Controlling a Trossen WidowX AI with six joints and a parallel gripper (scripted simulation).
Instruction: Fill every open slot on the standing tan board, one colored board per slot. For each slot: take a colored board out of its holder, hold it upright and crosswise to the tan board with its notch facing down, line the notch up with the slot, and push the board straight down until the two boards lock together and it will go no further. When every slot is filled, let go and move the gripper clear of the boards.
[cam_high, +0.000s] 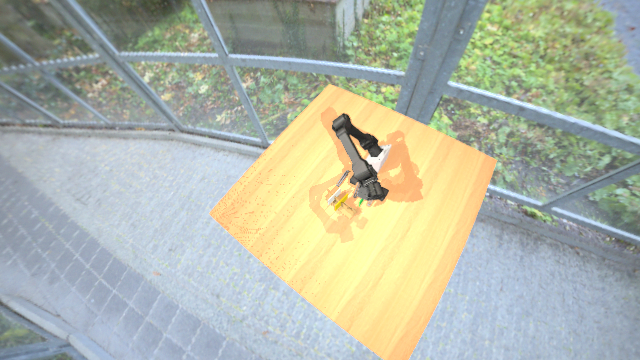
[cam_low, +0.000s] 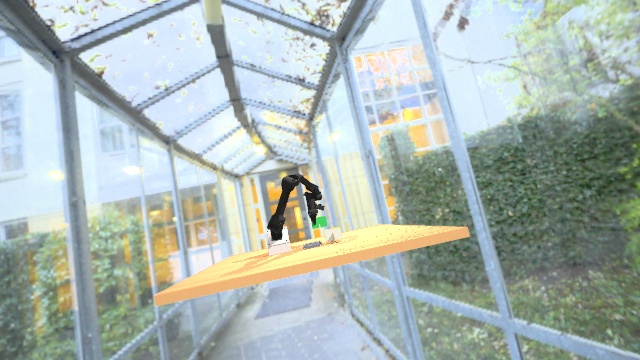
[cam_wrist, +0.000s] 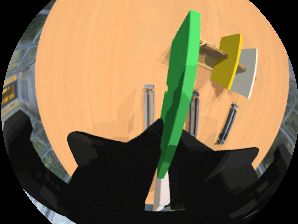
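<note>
Now: the yellow board 100 mm ahead of my gripper tip, 90 mm to the right of it and 80 mm below it. Also, from my gripper tip: green board: 30 mm ahead; tan board: 100 mm below, 100 mm ahead, 90 mm to the right; grey board: 140 mm to the right, 100 mm ahead, 80 mm below.
</note>
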